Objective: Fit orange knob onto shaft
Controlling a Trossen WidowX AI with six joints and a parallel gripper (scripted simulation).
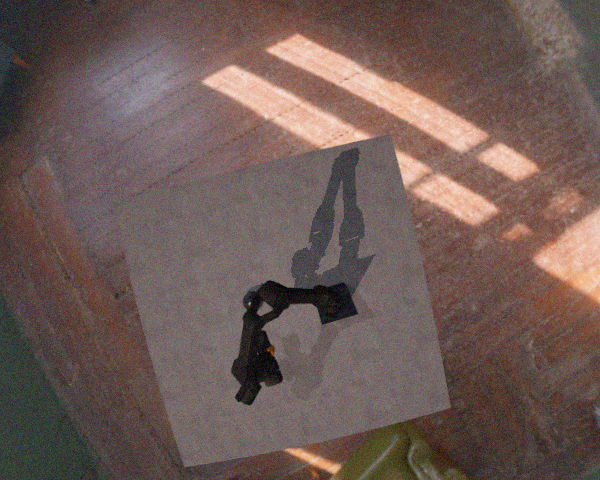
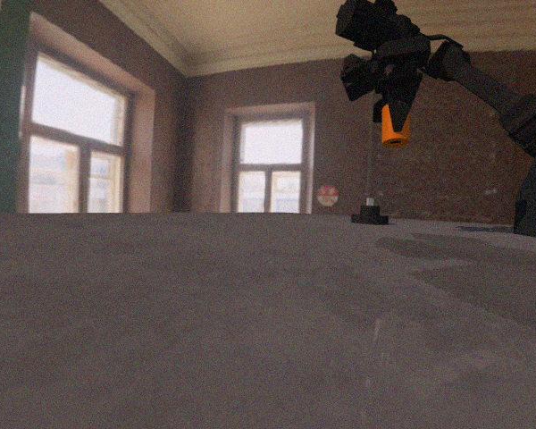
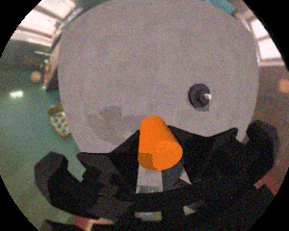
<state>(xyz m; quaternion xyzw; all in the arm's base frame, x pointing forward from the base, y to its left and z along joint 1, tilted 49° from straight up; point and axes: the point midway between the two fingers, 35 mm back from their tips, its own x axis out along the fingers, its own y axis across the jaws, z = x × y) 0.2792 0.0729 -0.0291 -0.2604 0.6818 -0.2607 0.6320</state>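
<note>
Now: the round pedestal 3 cm ahead of my gripper tip, 18 cm to the right of it and 12 cm below it. Also, from my gripper tip: orange knob (3 cm above).
</note>
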